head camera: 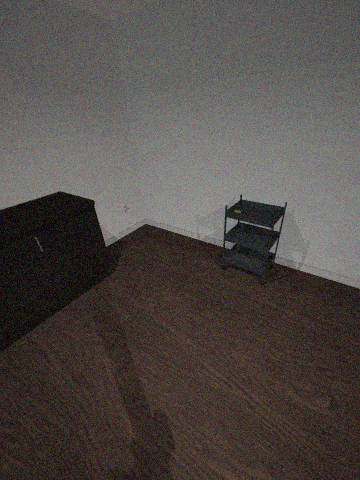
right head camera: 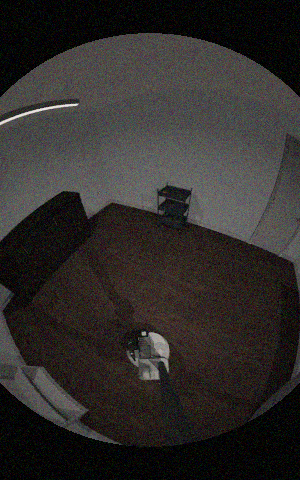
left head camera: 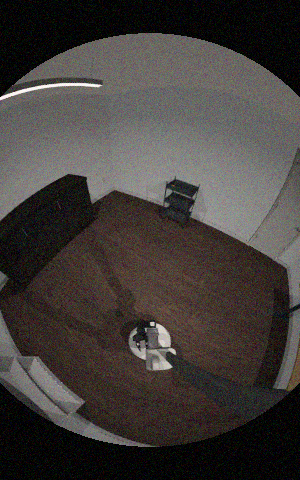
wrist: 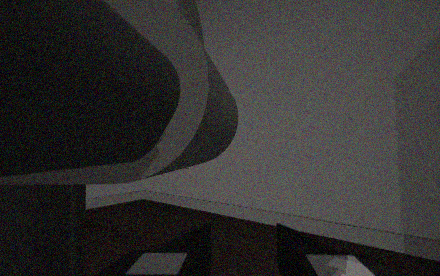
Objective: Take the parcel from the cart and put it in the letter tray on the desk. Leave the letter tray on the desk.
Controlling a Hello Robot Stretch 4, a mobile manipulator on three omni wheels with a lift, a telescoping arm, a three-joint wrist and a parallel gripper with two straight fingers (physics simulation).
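Places are measured from the robot's base along level axes (x right, y down, z ahead), in millimetres.
Where they show: gripper, between the fingertips: [left head camera: 143,351] [wrist: 243,244].
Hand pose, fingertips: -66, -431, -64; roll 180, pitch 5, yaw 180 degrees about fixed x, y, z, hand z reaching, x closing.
Observation:
After its pixels a point has its place, as x, y, z.
A dark three-tier cart [head camera: 260,213] @(631, -635, 2014) [left head camera: 183,188] @(593, -633, 1989) [right head camera: 175,193] @(590, -635, 1996) stands against the far wall, right of the room corner. A small orange item [head camera: 237,211] @(399, -685, 1969), which looks like the parcel, lies at the left of its top shelf; it is too small to make out clearly. My gripper [wrist: 243,244] @(-66, -431, -64) is open and empty, its two fingers apart at the bottom of the wrist view, far from the cart. A strip of light brown top, likely the desk [left head camera: 295,374], shows at the right edge of the left head view. The letter tray does not show.
A long black cabinet [head camera: 50,255] @(-1215, -570, 1465) [left head camera: 47,230] @(-1408, -469, 1161) [right head camera: 45,245] @(-1409, -498, 1160) stands along the left wall. A pale shelf unit [left head camera: 56,384] @(-1048, -72, -775) [right head camera: 59,392] @(-1052, -71, -768) is at the lower left. A lit ceiling lamp [left head camera: 60,85] [right head camera: 45,110] shows at the upper left.

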